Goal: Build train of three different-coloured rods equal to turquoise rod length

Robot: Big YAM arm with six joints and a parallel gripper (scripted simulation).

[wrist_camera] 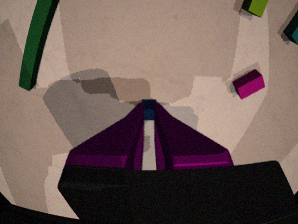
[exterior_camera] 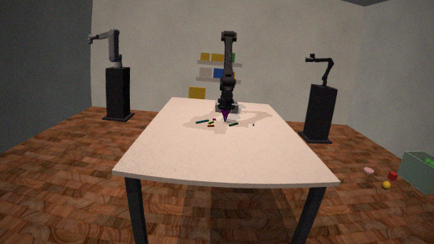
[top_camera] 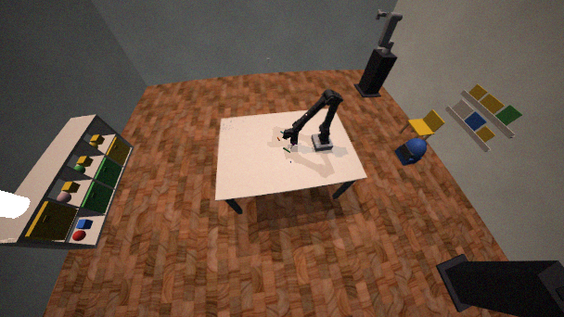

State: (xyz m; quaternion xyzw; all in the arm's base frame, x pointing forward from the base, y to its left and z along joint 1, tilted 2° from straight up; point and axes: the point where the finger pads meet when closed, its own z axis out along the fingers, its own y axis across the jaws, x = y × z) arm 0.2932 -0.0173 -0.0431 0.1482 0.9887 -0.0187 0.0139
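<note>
My gripper is now 130 mm short of the orange rod, 90 mm to the left of it and 10 mm above it. Round my hand: magenta rod (70 mm to the right, 10 mm below); then lime rod (90 mm to the right, 70 mm ahead, 10 mm below); then green rod (80 mm ahead, 50 mm to the left, 10 mm below).
</note>
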